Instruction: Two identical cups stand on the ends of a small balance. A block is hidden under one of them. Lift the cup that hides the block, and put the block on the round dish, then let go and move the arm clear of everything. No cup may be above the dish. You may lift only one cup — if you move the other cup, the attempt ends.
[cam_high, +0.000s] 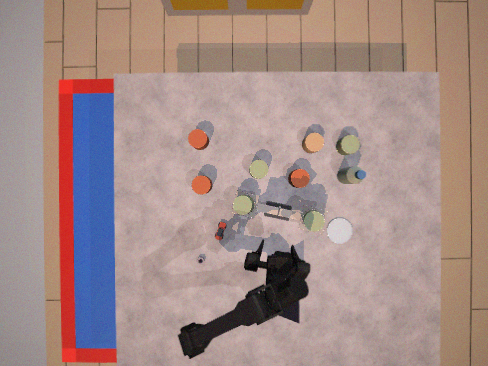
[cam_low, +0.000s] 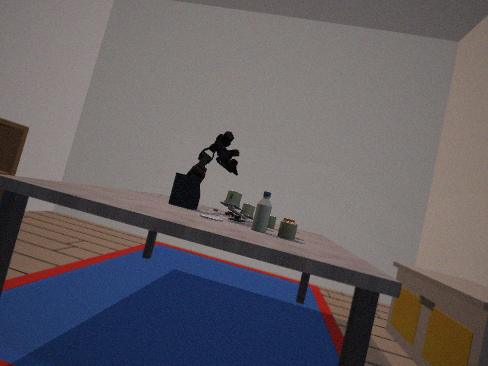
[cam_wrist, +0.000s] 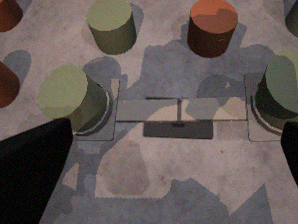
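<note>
The pale block lies 20 cm below my gripper tip, 11 cm to the left of it and 10 cm ahead of it. The rest, counted from my gripper tip: red object 23 cm below, 20 cm to the left, 2 cm behind; then balance 20 cm below, 8 cm ahead, 2 cm to the right; then white round dish 27 cm to the right, 24 cm below, 2 cm ahead.
</note>
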